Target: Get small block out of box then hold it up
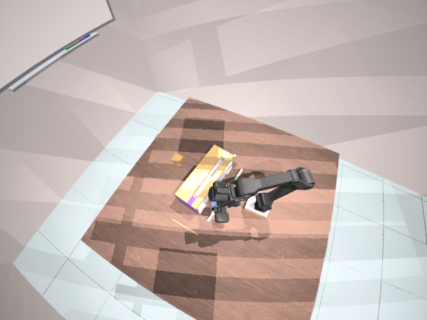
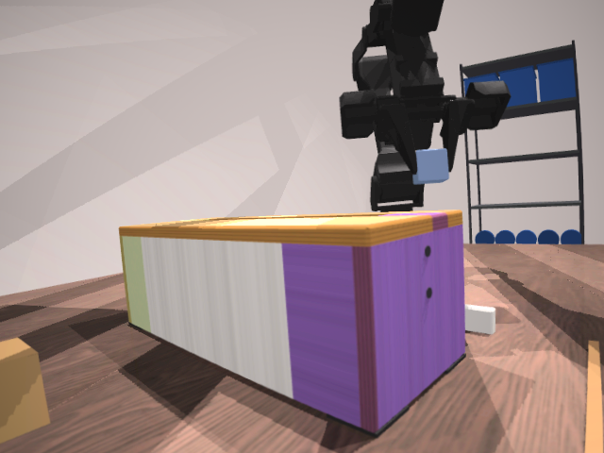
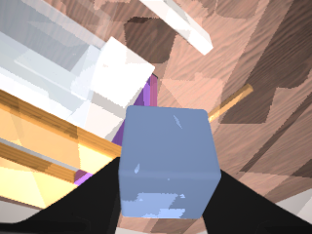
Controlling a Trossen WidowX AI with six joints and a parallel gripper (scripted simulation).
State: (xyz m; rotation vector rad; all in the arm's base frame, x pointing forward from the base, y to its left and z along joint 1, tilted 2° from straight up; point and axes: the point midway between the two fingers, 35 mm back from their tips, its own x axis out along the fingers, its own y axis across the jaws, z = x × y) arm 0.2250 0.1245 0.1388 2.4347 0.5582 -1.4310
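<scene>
My gripper tip is now 1 cm to the left of the light-blue block, 1 cm below it and 1 cm past it. Round my gripper tip: box: 15 cm to the right, 11 cm below, 7 cm ahead; then orange cube: 34 cm ahead, 22 cm to the right, 14 cm below; then thin orange stick: 16 cm below, 14 cm to the left, 11 cm ahead.
</scene>
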